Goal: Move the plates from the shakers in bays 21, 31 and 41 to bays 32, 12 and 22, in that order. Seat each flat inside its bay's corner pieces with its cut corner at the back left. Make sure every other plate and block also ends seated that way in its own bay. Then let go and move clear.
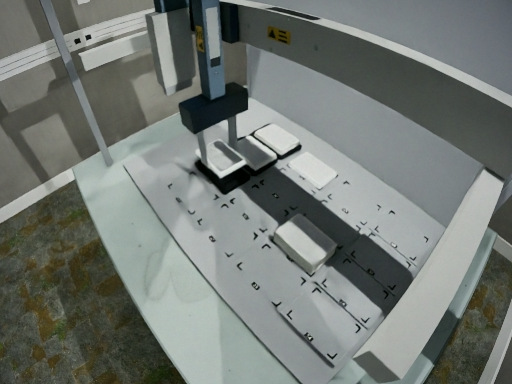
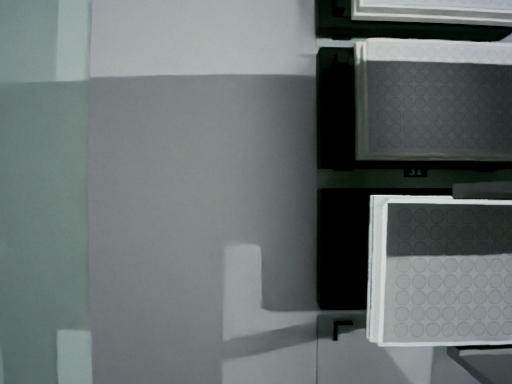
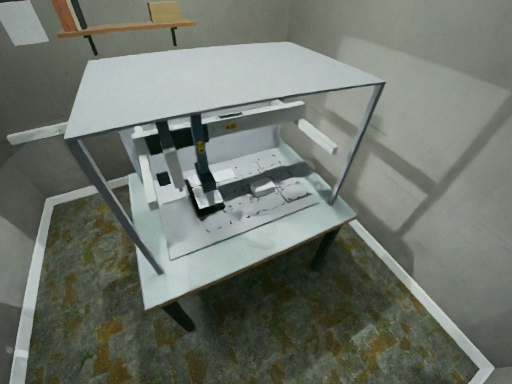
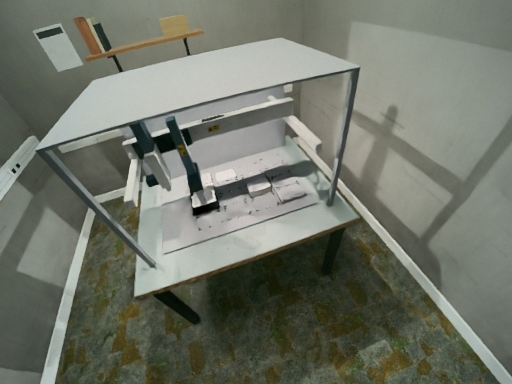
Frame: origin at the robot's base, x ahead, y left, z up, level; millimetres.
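Seen in the pictures: gripper, fingertip midpoint: (image 1: 220,156) (image 2: 480,270) (image 3: 209,199) (image 4: 203,198); robot's base, link origin: (image 1: 168,186) (image 3: 207,231) (image 4: 199,229).
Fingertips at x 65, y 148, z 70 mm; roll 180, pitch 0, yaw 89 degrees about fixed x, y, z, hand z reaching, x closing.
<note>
Pixels of each thing's top centre, then the offset from my fingertips to it. "*": a spot on its surface instead.
- bay 31, surface spot: (image 2: 435,105) * 106 mm left, 6 mm back, 33 mm down
- bay 41, surface spot: (image 2: 435,9) * 176 mm left, 3 mm back, 34 mm down
- white plate, top centre: (image 1: 313,167) (image 3: 224,174) (image 4: 225,174) 216 mm left, 163 mm ahead, 56 mm down
- tall pale block, top centre: (image 1: 306,238) (image 4: 258,184) (image 3: 262,184) 2 mm left, 327 mm ahead, 28 mm down
My gripper (image 1: 218,154) is shut on the white plate of bay 21 (image 1: 231,164) (image 2: 450,295) (image 3: 207,201) (image 4: 203,199). It holds the plate roughly level, a little above the black shaker of bay 21 (image 1: 227,186) (image 2: 342,250) (image 3: 211,211) (image 4: 206,209). White plates sit on the shakers in bay 31 (image 1: 257,152) (image 2: 435,105) and bay 41 (image 1: 276,139) (image 2: 435,9). Bays 32 (image 1: 275,196), 22 (image 1: 245,216) and 12 (image 1: 212,239) show their labels and corner pieces. Cut corners are too small to tell.
A white plate (image 1: 312,170) lies in bay 42, right of the bay 41 shaker. A tall pale block (image 1: 304,242) (image 3: 263,188) (image 4: 258,188) stands in bay 23. The parked pipetting stage (image 1: 172,52) hangs left of the gripper column. The gantry beam (image 1: 370,65) runs behind.
</note>
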